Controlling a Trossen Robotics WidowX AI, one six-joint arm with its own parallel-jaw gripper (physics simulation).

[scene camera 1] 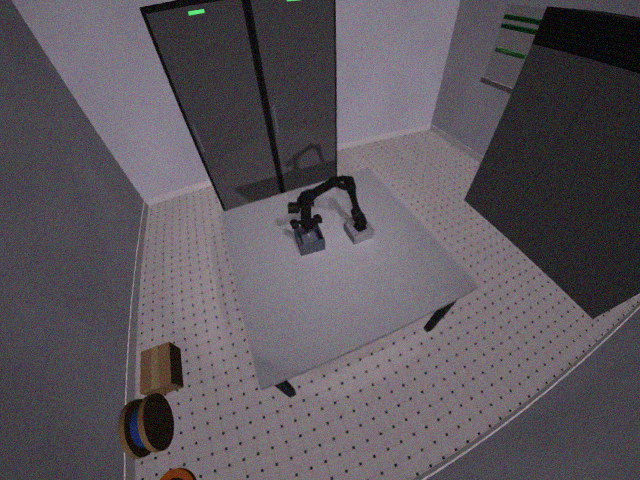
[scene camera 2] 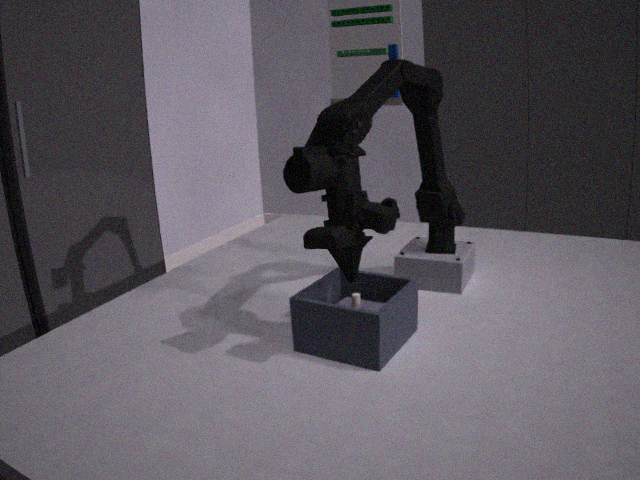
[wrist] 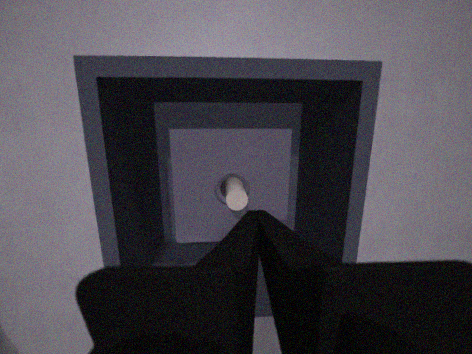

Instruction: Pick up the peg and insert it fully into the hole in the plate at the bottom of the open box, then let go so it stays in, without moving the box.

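Seen in the pictures: gripper, between the fingertips: [scene camera 1: 306,232] [scene camera 2: 352,281] [wrist: 256,218]; arm's base, origin of its link: [scene camera 1: 360,227] [scene camera 2: 441,249].
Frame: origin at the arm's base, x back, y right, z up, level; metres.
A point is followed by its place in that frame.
Observation:
A pale peg [scene camera 2: 356,299] @[x -0.319, y 0.122, z 0.010 m] [wrist: 236,195] @[x -0.313, y 0.122, z 0.017 m] stands nearly upright in the round hole of the light plate [wrist: 200,155] @[x -0.295, y 0.093, z -0.013 m] at the bottom of the open blue-grey box [scene camera 1: 311,249] @[x -0.341, y 0.050, z -0.034 m] [scene camera 2: 336,333] @[x -0.389, y 0.140, z -0.019 m] [wrist: 91,150] @[x -0.245, y 0.072, z 0.027 m]. A good length of the peg sticks up above the plate; how deep its lower end sits is hidden. In the wrist view a dark ring of the hole shows around its base. My gripper [scene camera 2: 352,279] @[x -0.320, y 0.129, z 0.042 m] [wrist: 256,218] @[x -0.320, y 0.129, z 0.042 m] is shut and empty. Its fingertips are above the peg, at about the height of the box rim in scene camera 2, and are apart from the peg.
The box walls surround the plate on all sides. The arm's base stands on a light block [scene camera 1: 360,235] @[x -0.041, y -0.056, z -0.002 m] [scene camera 2: 429,271] @[x -0.072, y 0.020, z -0.027 m] beside the box on the table [scene camera 1: 351,304] @[x -0.349, y -0.373, z -0.072 m] [scene camera 2: 206,413] @[x -0.573, y 0.285, z -0.071 m]. A dark cabinet [scene camera 1: 227,103] stands behind the table. A cardboard box [scene camera 1: 157,369] and a spool [scene camera 1: 156,422] are on the floor.

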